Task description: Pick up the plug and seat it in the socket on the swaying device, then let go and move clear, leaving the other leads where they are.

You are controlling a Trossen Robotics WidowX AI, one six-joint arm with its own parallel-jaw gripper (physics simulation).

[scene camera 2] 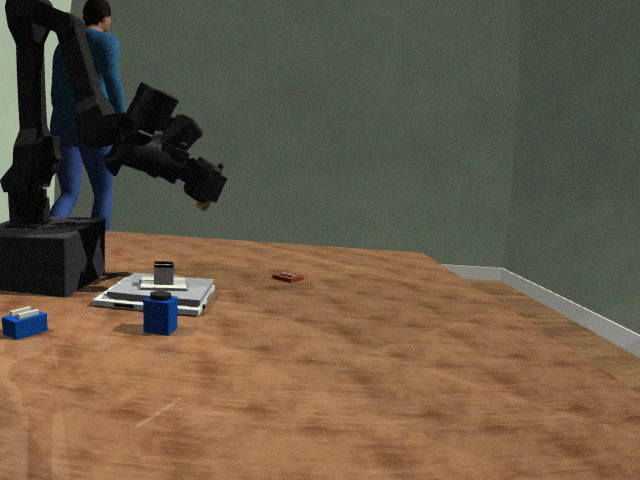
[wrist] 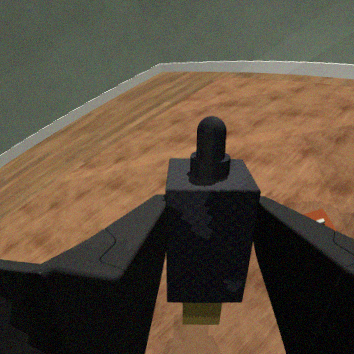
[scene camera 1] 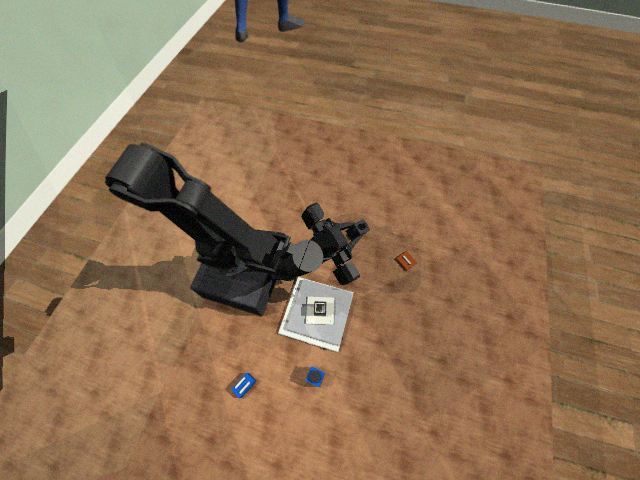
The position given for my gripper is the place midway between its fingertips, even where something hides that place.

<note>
My gripper (scene camera 2: 212,177) holds a plug (wrist: 211,199), clear of everything else. Also in view: a device (scene camera 2: 190,291).
My gripper also shows in the wrist view (wrist: 209,207) and in scene camera 1 (scene camera 1: 357,229).
</note>
